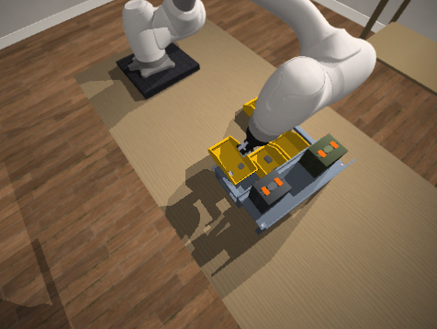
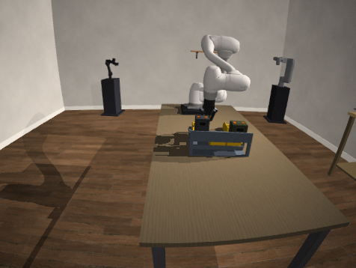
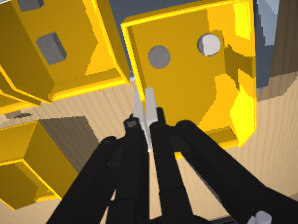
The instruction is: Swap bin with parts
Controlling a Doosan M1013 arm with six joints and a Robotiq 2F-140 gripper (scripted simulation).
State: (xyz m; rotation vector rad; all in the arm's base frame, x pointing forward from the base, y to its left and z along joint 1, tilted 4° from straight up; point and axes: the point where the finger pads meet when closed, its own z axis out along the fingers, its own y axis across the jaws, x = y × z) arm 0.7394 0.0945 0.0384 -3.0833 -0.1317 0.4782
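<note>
The shelf lip is 10 cm below my hand, 6 cm to the left of it and 2 cm behind it. Also, from my hand: dark grey box (18 cm ahead, 5 cm above, 4 cm to the right); green box (19 cm to the left, 16 cm ahead, 4 cm above).
</note>
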